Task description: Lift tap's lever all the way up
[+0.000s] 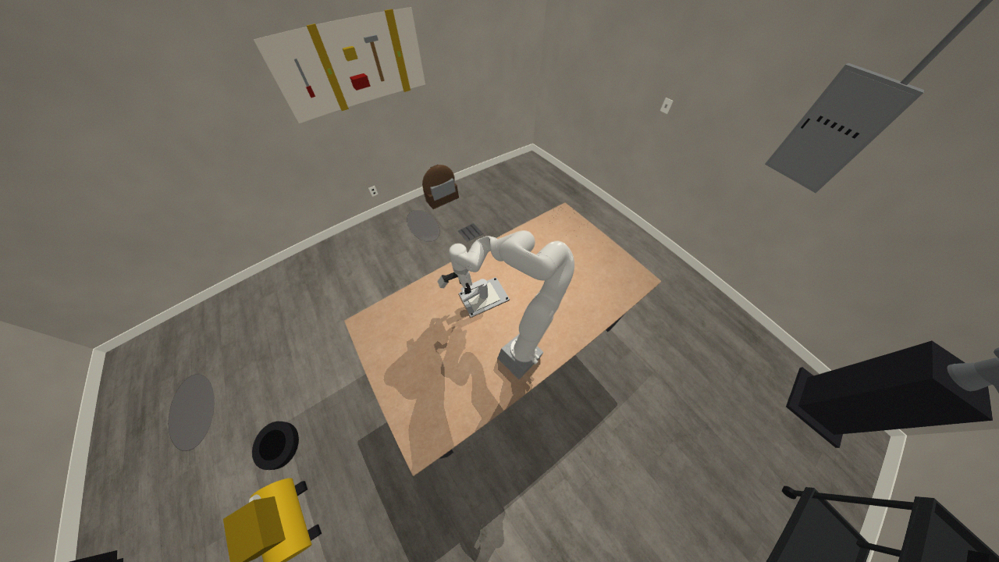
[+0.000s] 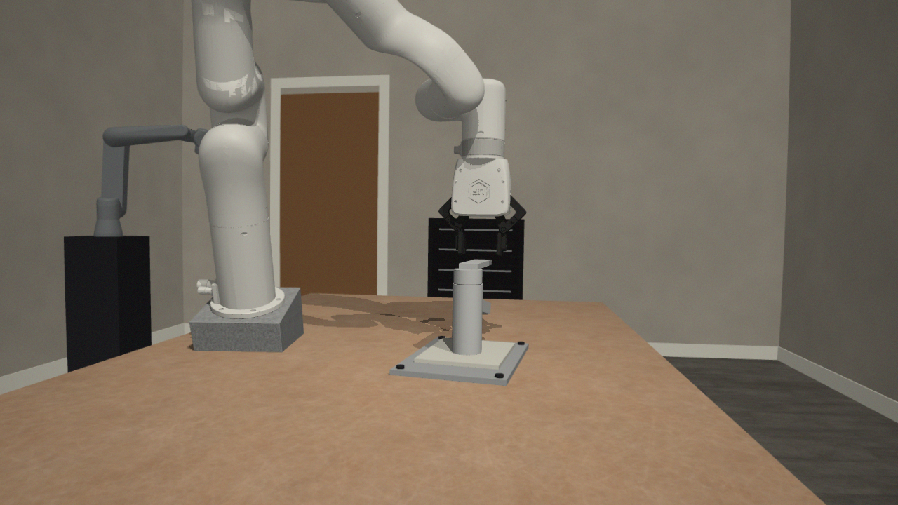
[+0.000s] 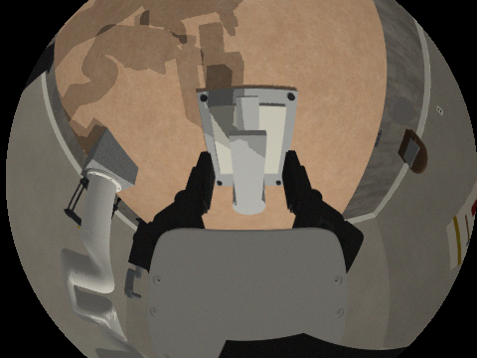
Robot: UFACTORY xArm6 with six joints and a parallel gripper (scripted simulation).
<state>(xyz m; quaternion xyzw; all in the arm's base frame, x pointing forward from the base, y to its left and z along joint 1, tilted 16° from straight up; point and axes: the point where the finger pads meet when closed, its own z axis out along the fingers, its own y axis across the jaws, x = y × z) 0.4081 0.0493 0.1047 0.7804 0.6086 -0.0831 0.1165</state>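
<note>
Right now my hand is 2 cm past the tap lever, 6 cm to the left of it and 4 cm above it.
</note>
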